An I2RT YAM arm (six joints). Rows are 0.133 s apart.
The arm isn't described. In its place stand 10 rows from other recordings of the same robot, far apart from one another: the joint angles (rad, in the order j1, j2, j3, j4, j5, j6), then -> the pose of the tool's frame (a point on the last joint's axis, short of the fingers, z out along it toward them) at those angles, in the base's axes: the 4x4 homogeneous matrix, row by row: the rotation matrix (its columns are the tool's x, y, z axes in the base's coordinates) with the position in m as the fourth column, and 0 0 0 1 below.
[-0.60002, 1.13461, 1.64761, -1.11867, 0.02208, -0.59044] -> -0.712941 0.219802 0.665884 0.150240; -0.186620 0.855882 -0.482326 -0.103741; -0.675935 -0.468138 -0.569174 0.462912; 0 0 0 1
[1.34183, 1.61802, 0.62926, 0.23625, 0.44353, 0.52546] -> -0.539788 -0.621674 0.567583 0.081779; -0.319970 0.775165 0.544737 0.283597; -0.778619 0.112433 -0.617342 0.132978; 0 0 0 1
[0.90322, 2.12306, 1.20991, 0.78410, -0.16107, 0.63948] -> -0.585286 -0.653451 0.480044 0.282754; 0.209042 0.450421 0.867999 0.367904; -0.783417 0.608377 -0.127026 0.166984; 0 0 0 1
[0.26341, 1.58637, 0.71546, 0.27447, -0.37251, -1.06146] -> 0.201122 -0.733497 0.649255 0.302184; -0.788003 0.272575 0.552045 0.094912; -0.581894 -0.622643 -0.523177 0.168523; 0 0 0 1
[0.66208, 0.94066, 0.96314, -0.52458, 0.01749, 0.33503] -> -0.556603 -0.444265 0.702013 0.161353; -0.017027 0.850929 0.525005 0.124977; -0.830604 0.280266 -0.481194 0.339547; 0 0 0 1
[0.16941, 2.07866, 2.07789, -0.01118, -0.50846, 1.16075] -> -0.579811 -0.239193 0.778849 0.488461; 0.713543 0.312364 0.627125 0.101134; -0.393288 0.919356 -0.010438 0.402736; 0 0 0 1
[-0.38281, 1.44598, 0.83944, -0.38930, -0.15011, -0.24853] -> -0.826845 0.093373 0.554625 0.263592; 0.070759 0.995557 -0.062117 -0.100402; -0.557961 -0.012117 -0.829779 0.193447; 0 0 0 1
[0.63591, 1.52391, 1.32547, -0.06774, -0.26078, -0.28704] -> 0.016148 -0.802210 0.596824 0.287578; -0.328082 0.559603 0.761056 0.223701; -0.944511 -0.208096 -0.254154 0.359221; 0 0 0 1
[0.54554, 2.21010, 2.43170, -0.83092, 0.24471, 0.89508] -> -0.566279 0.173089 0.805834 0.425349; 0.541831 0.814924 0.205716 0.248092; -0.621086 0.553118 -0.555259 0.375627; 0 0 0 1
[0.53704, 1.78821, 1.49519, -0.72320, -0.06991, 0.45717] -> -0.894658 -0.163867 0.415613 0.330820; -0.020216 0.944198 0.328759 0.199869; -0.446293 0.285725 -0.848047 0.264863; 0 0 0 1
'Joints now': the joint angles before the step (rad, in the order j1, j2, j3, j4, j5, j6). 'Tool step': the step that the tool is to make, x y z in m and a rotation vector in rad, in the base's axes. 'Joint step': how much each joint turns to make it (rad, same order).
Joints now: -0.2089, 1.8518, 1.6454, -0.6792, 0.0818, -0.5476
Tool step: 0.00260, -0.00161, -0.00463, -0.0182, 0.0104, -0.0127
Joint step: -0.0005, 0.0133, 0.0003, 0.0069, 0.0232, -0.0031
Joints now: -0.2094, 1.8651, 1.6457, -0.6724, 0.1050, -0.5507
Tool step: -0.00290, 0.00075, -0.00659, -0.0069, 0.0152, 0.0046
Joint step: 0.0008, -0.0078, -0.0329, 0.0127, 0.0054, -0.0092
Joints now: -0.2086, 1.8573, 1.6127, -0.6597, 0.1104, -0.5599
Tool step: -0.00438, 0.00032, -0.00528, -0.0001, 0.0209, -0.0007
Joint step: -0.0012, -0.0100, -0.0286, -0.0015, 0.0032, -0.0031
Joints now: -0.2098, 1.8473, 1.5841, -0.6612, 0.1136, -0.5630
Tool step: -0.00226, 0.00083, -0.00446, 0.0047, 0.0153, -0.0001
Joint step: 0.0008, -0.0034, -0.0179, -0.0016, -0.0006, 0.0016
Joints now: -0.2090, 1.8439, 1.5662, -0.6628, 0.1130, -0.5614
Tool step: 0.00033, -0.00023, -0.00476, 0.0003, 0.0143, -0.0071
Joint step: 0.0002, 0.0072, -0.0060, -0.0013, 0.0064, 0.0044
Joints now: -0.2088, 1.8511, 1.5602, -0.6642, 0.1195, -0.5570
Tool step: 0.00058, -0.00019, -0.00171, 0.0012, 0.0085, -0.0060
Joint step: 0.0002, 0.0058, 0.0029, -0.0063, 0.0040, 0.0048
